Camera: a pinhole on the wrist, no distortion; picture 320 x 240 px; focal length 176.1 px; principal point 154.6 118.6 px. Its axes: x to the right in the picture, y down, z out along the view. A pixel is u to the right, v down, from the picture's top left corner.
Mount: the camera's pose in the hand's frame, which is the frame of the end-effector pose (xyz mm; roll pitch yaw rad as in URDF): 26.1 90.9 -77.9 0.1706 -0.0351 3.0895
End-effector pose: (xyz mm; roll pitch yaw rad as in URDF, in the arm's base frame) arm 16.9 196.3 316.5 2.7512 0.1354 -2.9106
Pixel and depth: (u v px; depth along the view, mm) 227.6 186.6 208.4
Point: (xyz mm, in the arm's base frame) 61.3 311.6 211.2
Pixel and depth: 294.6 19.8 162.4
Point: 51.5 436.1 344.6
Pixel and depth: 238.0 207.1 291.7
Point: 126.4 318.1 112.7
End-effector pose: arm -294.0 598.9 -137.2 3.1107 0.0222 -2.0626
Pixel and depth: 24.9 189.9 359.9
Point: -435.1 342.0 -435.8
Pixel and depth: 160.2 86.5 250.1
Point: -468.4 661.0 -293.2
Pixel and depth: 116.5 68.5 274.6
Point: -530.4 615.4 -310.0
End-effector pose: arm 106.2 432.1 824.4 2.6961 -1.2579 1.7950
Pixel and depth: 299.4 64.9 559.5
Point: 604.9 666.2 364.9
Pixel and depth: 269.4 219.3 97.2
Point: 169.5 437.9 789.9
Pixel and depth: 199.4 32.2 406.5
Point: 527.0 617.8 743.1
